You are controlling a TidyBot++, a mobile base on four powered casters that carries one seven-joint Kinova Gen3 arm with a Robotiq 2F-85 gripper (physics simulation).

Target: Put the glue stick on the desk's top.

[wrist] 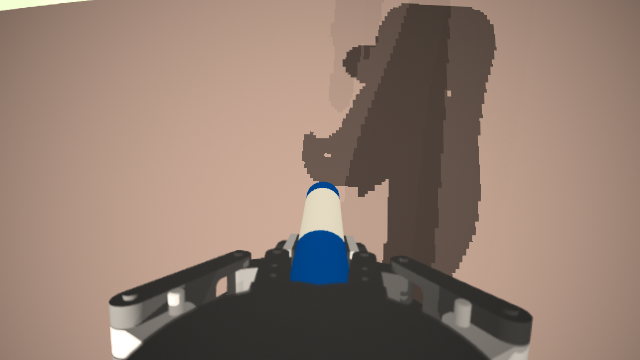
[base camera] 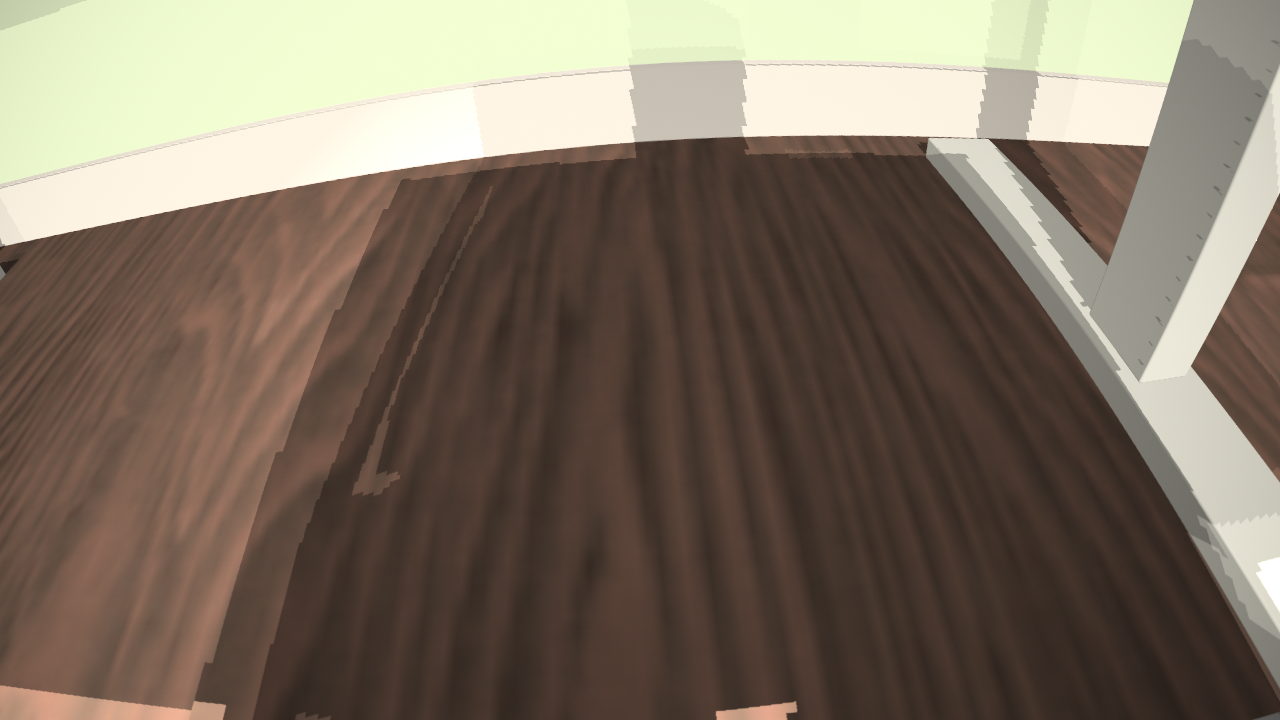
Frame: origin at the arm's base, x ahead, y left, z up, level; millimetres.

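Seen in the pictures: gripper, fingertip midpoint: [wrist: 321, 248].
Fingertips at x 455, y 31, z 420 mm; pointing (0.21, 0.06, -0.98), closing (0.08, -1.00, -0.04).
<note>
A point is followed by its place in that frame.
The glue stick [wrist: 321, 212] {x 479, y 32, z 435 mm}, white with blue ends, is in the wrist view at the lower middle, its far end pointing away from the palm. My gripper [wrist: 321, 248] {x 455, y 31, z 419 mm} is shut on it, with a finger on each side. Behind it a plain brown surface, which looks like the desk's top [wrist: 175, 125] {x 573, y 237, z 324 mm}, fills most of the wrist view. The arm's and gripper's dark shadow falls on that surface. The gap between the glue stick and the surface is hard to judge. The gripper and the glue stick do not show in the base camera view.
In the base camera view a pale desk leg [base camera: 1163, 223] {x 450, y -343, z -261 mm} rises at the right from a long foot bar [base camera: 1109, 349] on the dark wood floor [base camera: 626, 447] {x 410, y 25, z -396 mm}. A cream baseboard [base camera: 554, 116] {x 838, y 99, z -356 mm} and green wall [base camera: 358, 44] {x 844, y 303, z -241 mm} stand behind. Green shows at the wrist view's top left corner.
</note>
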